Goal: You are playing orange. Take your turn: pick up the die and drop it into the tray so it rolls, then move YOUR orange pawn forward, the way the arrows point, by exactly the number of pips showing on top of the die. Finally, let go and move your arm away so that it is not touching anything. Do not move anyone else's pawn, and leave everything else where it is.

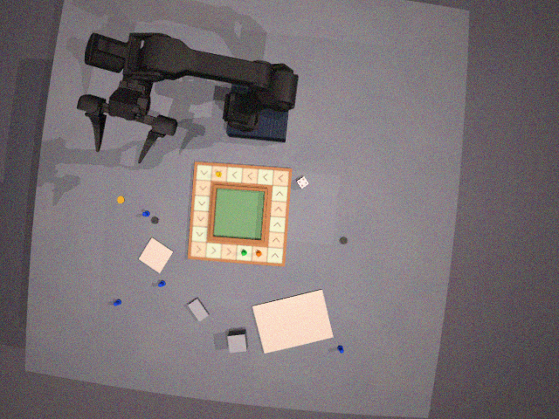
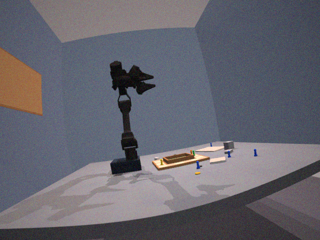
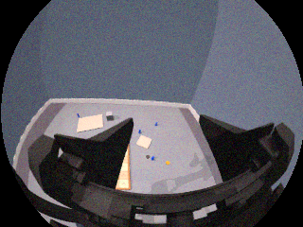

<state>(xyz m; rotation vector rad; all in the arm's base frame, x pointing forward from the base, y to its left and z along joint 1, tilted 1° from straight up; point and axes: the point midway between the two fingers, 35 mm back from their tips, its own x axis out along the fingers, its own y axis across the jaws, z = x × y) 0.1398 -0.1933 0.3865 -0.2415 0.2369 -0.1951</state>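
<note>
Right now my gripper tip is 2 cm past the white die, 38 cm to the right of it and 42 cm above it. Also, from my gripper tip: green tray 9 cm ahead, 21 cm to the left, 43 cm below; then yellow disc 9 cm ahead, 15 cm to the right, 43 cm below; then yellow pawn 1 cm behind, 14 cm to the left, 41 cm below.
</note>
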